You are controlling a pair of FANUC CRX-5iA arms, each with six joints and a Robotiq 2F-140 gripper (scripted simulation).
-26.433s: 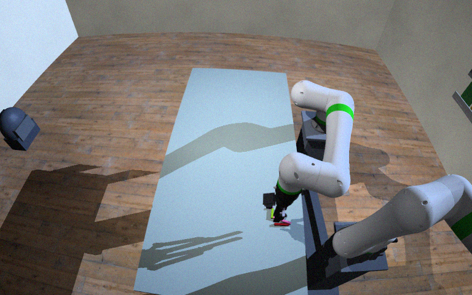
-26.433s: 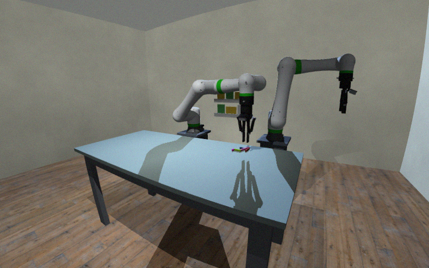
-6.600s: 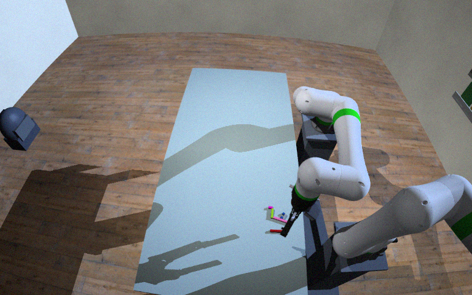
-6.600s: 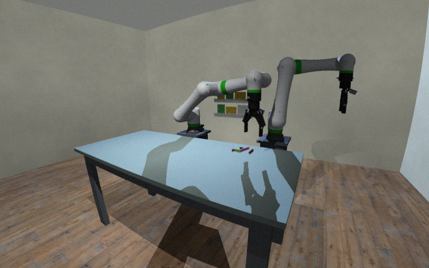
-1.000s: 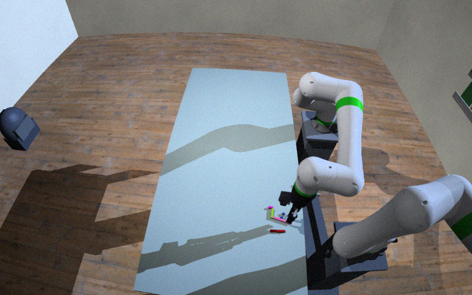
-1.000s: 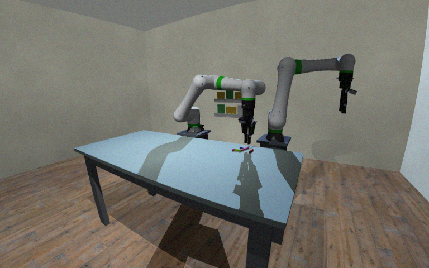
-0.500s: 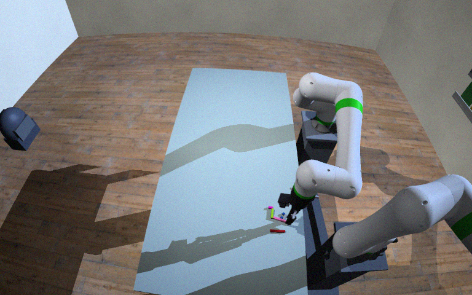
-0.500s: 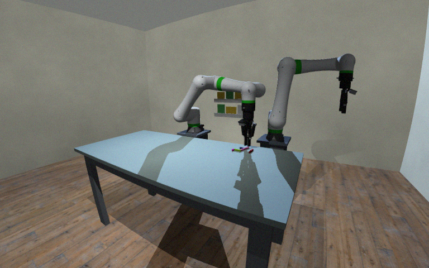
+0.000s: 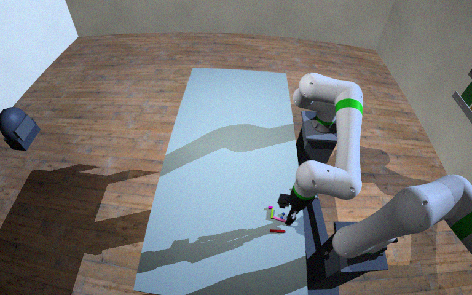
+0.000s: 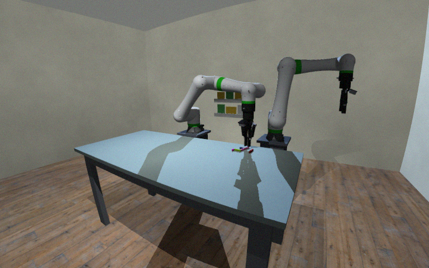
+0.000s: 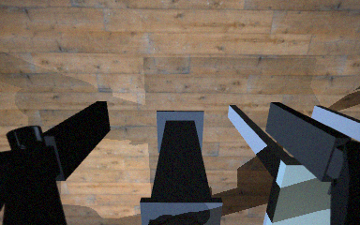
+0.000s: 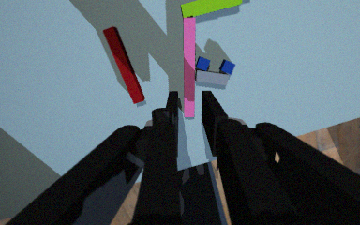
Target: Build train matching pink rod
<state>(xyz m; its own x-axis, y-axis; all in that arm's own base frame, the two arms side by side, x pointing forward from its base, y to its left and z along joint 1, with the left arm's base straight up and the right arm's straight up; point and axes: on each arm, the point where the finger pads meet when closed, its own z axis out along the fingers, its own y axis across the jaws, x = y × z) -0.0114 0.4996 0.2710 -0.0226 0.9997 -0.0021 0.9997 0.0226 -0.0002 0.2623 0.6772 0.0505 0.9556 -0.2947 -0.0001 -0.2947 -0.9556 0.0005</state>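
Now: right hand 30 mm short of the pink rod, 10 mm to the left of it and 50 mm above it. Also, from my right hand: grey rod (10 mm ahead, 30 mm to the right, 50 mm below); red rod (60 mm ahead, 40 mm to the left, 50 mm below); lime rod (70 mm ahead, 50 mm to the right, 50 mm below).
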